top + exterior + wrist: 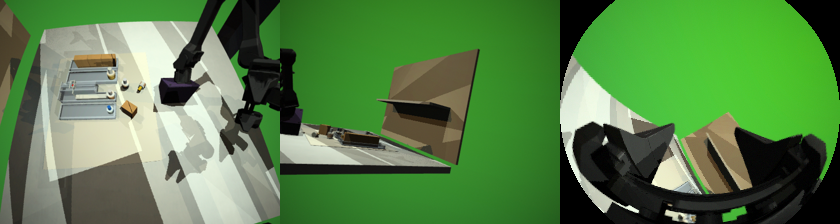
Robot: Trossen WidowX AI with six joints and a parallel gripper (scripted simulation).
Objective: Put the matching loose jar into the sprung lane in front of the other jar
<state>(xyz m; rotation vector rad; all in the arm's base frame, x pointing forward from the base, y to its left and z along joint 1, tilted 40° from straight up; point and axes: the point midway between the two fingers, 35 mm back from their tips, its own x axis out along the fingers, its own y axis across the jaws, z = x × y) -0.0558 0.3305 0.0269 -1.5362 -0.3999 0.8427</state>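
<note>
Now: gripper tip 330 mm above the cardboard box, 270 mm short of it and 170 mm to the left of it. Also, from my gripper tip: red mark (540 mm ahead, 300 mm below, 290 mm to the right).
</note>
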